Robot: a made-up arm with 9 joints.
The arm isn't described. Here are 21 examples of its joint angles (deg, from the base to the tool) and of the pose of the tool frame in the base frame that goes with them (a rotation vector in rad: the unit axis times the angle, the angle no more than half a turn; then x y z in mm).
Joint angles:
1: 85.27 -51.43 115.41 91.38 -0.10 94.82 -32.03 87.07 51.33
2: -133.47 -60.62 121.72 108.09 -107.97 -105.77 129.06 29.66 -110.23
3: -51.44 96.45 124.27 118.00 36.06 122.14 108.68 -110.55 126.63
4: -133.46 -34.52 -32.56 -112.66 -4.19 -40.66 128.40 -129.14 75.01
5: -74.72 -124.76 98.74 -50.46 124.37 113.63 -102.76 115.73 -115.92
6: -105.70 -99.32 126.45 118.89 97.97 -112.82 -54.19 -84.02 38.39
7: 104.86 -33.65 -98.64 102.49 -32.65 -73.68 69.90 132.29 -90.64
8: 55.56 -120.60 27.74 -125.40 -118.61 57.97 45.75 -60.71 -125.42
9: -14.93 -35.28 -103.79 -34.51 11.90 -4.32 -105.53 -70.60 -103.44
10: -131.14 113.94 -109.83 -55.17 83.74 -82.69 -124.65 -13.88 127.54
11: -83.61 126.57 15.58 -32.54 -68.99 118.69 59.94 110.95 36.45
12: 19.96 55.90 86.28 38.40 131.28 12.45 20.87 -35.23 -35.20
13: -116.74 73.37 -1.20 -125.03 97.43 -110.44 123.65 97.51 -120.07
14: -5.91 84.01 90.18 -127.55 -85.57 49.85 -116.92 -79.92 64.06
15: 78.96 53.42 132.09 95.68 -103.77 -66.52 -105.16 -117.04 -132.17
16: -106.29 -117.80 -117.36 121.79 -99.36 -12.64 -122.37 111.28 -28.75
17: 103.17 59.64 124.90 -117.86 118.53 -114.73 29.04 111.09 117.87
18: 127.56 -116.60 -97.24 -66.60 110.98 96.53 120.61 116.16 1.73
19: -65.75 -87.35 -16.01 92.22 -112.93 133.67 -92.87 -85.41 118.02
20: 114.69 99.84 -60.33 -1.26 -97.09 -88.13 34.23 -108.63 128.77
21: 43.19 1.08 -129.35 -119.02 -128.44 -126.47 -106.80 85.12 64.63
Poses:
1: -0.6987 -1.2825 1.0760 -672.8 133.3 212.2
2: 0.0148 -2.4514 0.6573 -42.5 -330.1 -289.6
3: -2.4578 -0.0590 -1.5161 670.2 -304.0 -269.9
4: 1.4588 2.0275 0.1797 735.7 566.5 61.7
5: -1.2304 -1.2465 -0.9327 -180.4 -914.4 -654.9
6: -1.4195 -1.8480 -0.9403 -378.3 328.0 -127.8
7: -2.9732 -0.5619 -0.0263 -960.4 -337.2 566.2
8: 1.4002 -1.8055 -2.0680 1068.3 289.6 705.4
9: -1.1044 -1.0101 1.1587 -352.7 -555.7 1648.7
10: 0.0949 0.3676 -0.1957 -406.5 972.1 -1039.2
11: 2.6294 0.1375 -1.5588 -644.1 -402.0 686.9
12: 0.4304 0.5836 1.0079 725.7 411.5 -488.1
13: -0.4807 -0.6027 1.0425 -171.3 -87.6 12.4
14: 0.4004 -0.0516 1.0581 -783.1 154.4 587.1
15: 0.4114 -1.0324 -2.8555 1150.1 410.1 814.0
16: 0.1257 -2.7447 0.8302 -611.1 405.5 507.2
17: 0.5100 1.1061 2.4550 19.6 -617.7 99.5
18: 2.0787 1.2396 -1.2887 801.2 -951.6 -673.8
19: -2.3493 -1.7361 -0.0851 -592.2 -168.2 -306.1
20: 2.0143 1.0516 0.6820 37.5 -1571.4 -455.5
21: 0.0539 -1.9474 0.4108 78.1 -92.5 -113.3
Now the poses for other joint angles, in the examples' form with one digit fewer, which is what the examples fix.
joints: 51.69 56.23 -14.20 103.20 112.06 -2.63 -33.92 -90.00 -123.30
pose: -0.970 -0.012 2.487 1184 33 1231
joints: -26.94 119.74 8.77 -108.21 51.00 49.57 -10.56 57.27 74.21
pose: 0.062 -1.883 0.005 -380 847 158
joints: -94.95 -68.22 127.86 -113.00 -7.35 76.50 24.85 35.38 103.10
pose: -0.451 2.567 -0.942 787 800 80
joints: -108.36 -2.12 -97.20 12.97 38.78 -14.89 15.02 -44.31 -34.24
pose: -1.743 0.062 2.157 -137 1248 -768
